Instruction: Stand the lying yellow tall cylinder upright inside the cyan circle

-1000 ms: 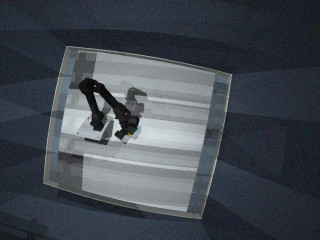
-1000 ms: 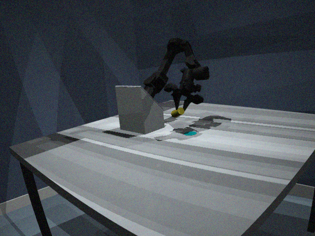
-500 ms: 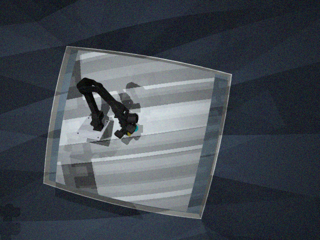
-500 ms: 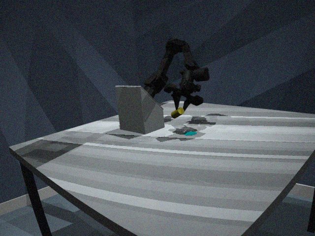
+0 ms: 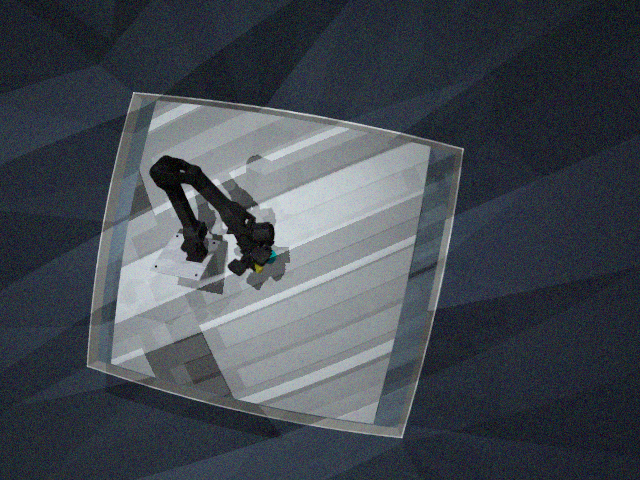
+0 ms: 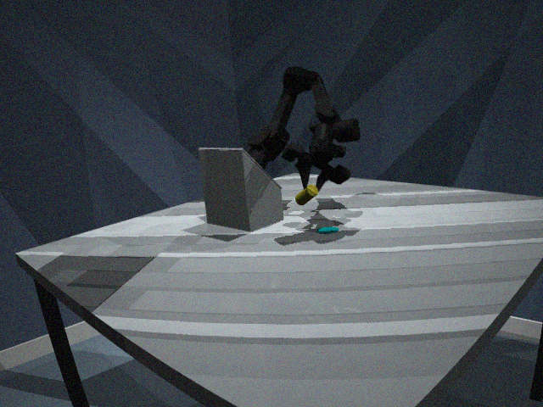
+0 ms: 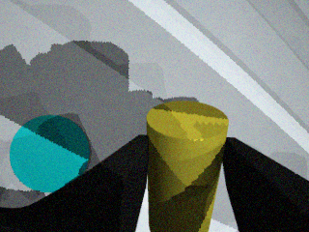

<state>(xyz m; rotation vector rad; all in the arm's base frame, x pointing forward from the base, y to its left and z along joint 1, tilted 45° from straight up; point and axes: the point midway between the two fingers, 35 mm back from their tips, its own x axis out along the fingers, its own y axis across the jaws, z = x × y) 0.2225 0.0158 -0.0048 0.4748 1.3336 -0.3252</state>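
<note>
Right now my gripper tip is 120 mm above the cyan circle, 40 mm to the right of it and 20 mm short of it. From my gripper tip the other things lie so: yellow tall cylinder (20 mm behind, 10 mm below).
</note>
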